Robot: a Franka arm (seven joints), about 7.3 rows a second.
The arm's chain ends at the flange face. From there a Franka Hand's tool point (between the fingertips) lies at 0.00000 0.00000 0.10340 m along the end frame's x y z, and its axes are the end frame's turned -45 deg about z.
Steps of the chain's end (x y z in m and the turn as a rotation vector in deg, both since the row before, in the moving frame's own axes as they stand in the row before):
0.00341, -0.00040, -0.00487, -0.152, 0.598, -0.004
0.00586, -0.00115, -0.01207, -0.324, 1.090, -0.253
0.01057, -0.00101, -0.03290, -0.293, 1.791, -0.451
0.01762, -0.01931, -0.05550, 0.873, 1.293, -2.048
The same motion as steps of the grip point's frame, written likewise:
0.00326, 0.00309, -0.00488, -0.530, 0.315, -0.004
0.00594, 0.00513, -0.01209, -1.000, 0.542, -0.253
0.01011, 0.00941, -0.03295, -1.474, 1.059, -0.451
0.02889, -0.00071, -0.05554, -0.297, 1.532, -2.048

